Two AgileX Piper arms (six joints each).
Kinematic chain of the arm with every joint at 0, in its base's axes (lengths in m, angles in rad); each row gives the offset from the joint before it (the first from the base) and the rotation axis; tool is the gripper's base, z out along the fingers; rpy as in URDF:
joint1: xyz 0 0 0.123 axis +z
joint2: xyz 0 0 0 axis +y
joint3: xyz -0.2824 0 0.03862 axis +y
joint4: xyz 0.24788 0 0.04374 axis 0.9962 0 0.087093
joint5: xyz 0 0 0 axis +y
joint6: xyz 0.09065 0 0.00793 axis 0.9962 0 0.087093
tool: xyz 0 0 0 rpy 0 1.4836 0
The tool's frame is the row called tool.
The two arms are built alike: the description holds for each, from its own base.
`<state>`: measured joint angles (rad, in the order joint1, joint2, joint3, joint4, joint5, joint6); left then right.
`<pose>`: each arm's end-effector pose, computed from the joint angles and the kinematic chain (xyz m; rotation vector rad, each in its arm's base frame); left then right.
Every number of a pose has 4 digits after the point. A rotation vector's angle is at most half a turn.
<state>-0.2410 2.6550 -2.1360 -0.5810 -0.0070 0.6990 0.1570 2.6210 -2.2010 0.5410 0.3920 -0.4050</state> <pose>0.5706 -0.1399 0.0984 0.3542 1.9659 -0.0753 0.5682 0.1081 0.1132 -0.1697 2.2470 0.3616</pose>
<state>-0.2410 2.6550 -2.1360 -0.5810 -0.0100 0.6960 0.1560 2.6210 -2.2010 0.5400 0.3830 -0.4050</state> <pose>0.5707 -0.1398 0.0986 0.3498 1.9641 -0.0757 0.5689 0.1072 0.1137 -0.1658 2.2394 0.3563</pose>
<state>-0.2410 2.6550 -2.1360 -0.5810 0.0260 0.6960 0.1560 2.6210 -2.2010 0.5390 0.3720 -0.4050</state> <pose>0.5691 -0.1412 0.0961 0.3677 1.9919 -0.0940 0.5695 0.1068 0.1143 -0.1623 2.2301 0.3506</pose>
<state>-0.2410 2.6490 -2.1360 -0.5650 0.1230 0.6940 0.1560 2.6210 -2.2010 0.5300 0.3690 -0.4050</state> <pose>0.5646 -0.1449 0.0931 0.4291 2.0580 -0.1344 0.5697 0.1064 0.1143 -0.1690 2.2280 0.3414</pose>
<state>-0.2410 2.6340 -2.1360 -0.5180 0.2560 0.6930 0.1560 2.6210 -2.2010 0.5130 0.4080 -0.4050</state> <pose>0.5576 -0.1488 0.0930 0.5387 2.1376 -0.1675 0.5673 0.1072 0.1118 -0.1996 2.2620 0.3428</pose>
